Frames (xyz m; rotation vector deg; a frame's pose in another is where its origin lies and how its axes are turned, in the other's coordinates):
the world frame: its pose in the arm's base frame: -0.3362 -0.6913 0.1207 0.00 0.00 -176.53
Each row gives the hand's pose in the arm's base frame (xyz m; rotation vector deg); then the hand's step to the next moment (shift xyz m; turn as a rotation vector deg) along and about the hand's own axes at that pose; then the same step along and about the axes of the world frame.
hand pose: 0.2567 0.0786 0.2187 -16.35 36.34 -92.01
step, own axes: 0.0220 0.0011 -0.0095 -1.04 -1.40 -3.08
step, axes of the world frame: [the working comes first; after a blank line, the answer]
step, axes of the arm's base frame: -0.0074 -0.0192 -0.0123 -2.66 1.76 -1.55

0.0085 0.0187 -0.0123 2.54 -1.91 -1.55
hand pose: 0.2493 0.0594 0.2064 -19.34 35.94 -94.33
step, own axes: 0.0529 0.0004 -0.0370 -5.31 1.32 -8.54
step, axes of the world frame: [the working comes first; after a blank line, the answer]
step, axes of the arm's base frame: -0.0295 -0.0439 -0.0370 -2.69 6.86 -6.96

0.0321 0.0420 -0.0370 2.27 -7.01 -6.96
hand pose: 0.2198 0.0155 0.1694 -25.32 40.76 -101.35
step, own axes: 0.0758 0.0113 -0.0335 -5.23 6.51 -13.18
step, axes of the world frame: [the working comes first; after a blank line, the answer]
step, axes of the arm's base frame: -0.0357 -0.0661 -0.0368 -1.82 6.91 -13.87

0.0397 0.0638 -0.0368 1.40 -7.00 -13.87
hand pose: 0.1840 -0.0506 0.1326 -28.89 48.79 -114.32
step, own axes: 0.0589 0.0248 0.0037 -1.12 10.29 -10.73
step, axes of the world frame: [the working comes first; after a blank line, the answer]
step, axes of the arm's base frame: -0.0146 -0.0607 -0.0142 -0.29 1.09 -14.87

0.0183 0.0597 -0.0142 0.23 -1.10 -14.87
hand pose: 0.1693 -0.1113 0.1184 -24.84 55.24 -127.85
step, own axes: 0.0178 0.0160 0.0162 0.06 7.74 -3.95
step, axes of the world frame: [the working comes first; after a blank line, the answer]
step, axes of the arm's base frame: 0.0026 -0.0288 -0.0002 1.29 -1.94 -8.37

-0.0009 0.0289 -0.0002 -1.17 2.02 -8.37
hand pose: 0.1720 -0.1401 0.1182 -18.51 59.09 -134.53
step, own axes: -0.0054 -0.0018 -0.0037 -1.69 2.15 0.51
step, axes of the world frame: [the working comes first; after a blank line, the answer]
step, axes of the arm's base frame: 0.0022 0.0063 -0.0012 2.43 -0.53 -1.24

-0.0026 -0.0062 -0.0012 -2.40 0.68 -1.24
